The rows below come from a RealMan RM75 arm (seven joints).
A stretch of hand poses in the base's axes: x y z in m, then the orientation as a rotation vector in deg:
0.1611, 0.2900, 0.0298, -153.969, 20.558, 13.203
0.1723, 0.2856, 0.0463, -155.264, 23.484, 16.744
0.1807, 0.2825, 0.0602, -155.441, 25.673, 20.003
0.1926, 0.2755, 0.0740, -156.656, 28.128, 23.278
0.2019, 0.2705, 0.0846, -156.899, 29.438, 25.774
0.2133, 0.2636, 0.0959, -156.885, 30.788, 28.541
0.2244, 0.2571, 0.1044, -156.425, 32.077, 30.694
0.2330, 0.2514, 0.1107, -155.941, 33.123, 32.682
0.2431, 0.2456, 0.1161, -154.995, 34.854, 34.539
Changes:
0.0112, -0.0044, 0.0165, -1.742, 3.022, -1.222
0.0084, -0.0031, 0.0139, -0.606, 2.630, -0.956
0.0119, -0.0070, 0.0138, -1.746, 2.713, -0.877
0.0093, -0.0050, 0.0106, -0.589, 1.937, -0.452
0.0114, -0.0069, 0.0113, -0.405, 2.113, -0.497
0.0111, -0.0065, 0.0085, 0.003, 1.658, -0.657
0.0086, -0.0057, 0.0063, 0.071, 1.512, -0.527
0.0101, -0.0058, 0.0054, 0.256, 1.509, -1.110

